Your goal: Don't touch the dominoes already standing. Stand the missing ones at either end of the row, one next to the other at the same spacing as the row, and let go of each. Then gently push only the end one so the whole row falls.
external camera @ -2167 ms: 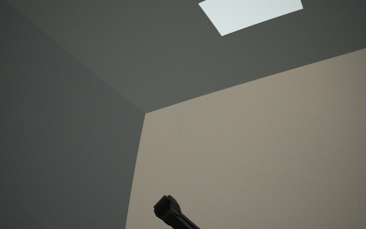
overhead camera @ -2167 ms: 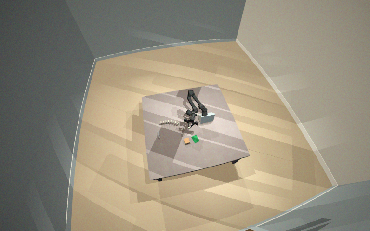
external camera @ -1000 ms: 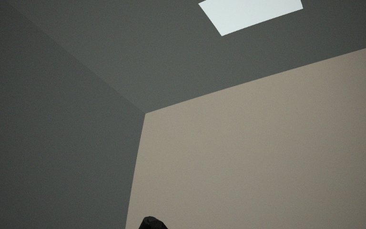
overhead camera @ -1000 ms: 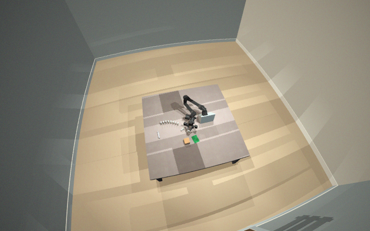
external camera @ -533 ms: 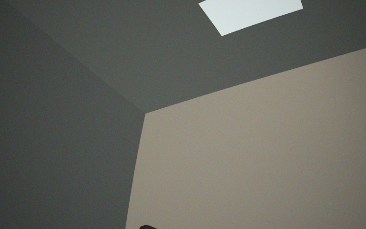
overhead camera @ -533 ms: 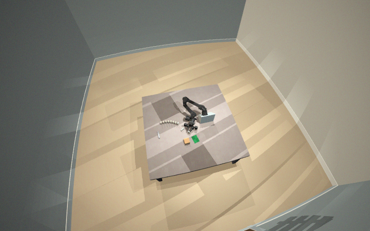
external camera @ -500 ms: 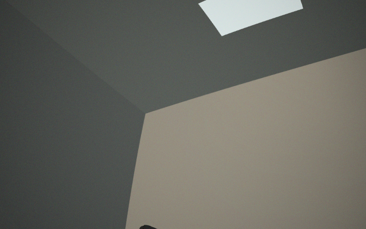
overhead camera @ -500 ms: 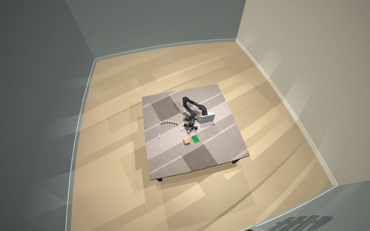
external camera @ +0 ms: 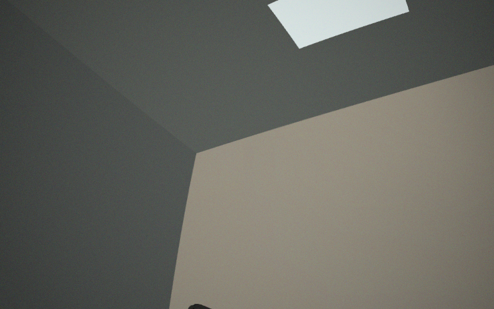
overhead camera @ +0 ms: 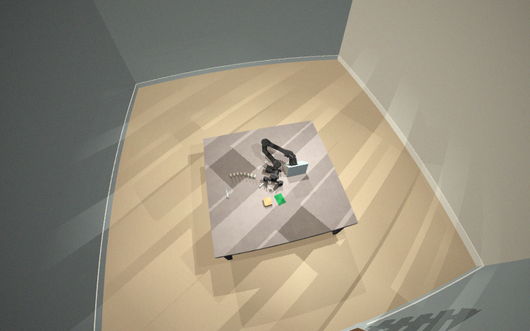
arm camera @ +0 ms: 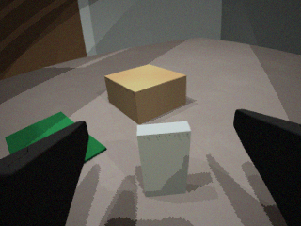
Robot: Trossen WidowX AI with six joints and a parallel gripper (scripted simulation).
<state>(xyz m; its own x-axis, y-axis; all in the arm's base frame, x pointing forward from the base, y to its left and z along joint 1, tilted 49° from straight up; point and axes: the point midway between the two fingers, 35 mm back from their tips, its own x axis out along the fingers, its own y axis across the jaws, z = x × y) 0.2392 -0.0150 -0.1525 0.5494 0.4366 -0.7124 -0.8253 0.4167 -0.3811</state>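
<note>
Now: the green flat tile 6 cm behind my gripper tip, 10 cm to the left of it and 5 cm below it.
</note>
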